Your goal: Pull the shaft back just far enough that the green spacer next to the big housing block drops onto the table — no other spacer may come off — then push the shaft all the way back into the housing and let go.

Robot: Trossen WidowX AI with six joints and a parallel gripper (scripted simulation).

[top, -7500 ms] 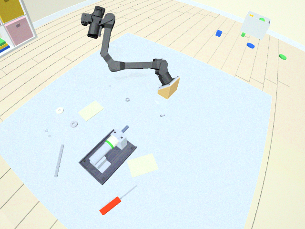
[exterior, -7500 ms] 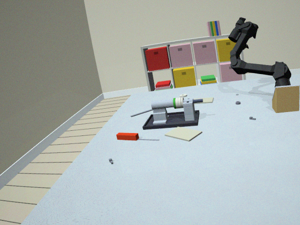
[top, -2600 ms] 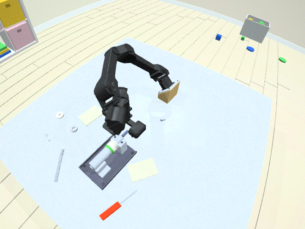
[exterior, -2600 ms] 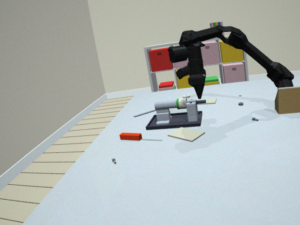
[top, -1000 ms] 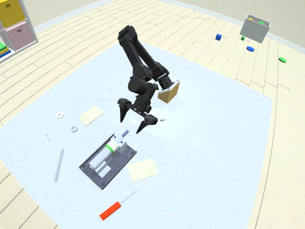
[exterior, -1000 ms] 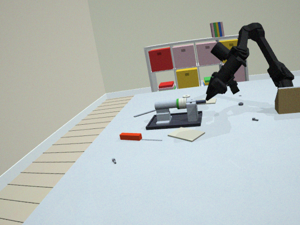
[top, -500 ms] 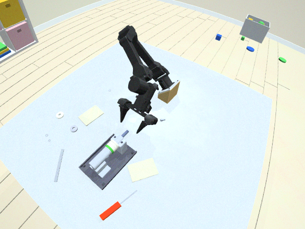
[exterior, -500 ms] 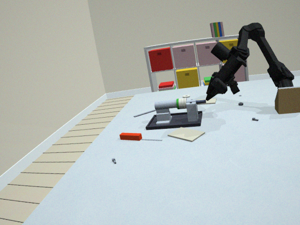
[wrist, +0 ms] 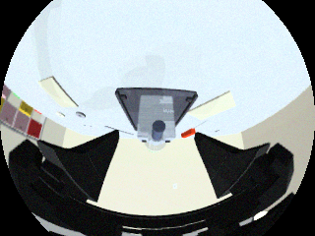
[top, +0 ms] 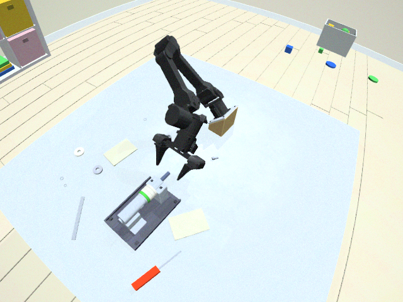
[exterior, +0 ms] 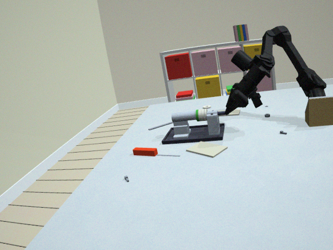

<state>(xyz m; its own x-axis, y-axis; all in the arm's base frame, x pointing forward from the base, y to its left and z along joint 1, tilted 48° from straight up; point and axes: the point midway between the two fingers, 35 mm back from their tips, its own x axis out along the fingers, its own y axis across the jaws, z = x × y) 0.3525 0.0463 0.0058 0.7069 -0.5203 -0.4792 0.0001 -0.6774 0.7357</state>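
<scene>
My gripper tip is now 6 cm short of the grey-blue shaft and 1 cm above it. Round my gripper tip: white spacer: 9 cm ahead, 1 cm below; green spacer: 11 cm ahead, 1 cm below; red-handled screwdriver: 24 cm ahead, 17 cm to the left, 8 cm below.
</scene>
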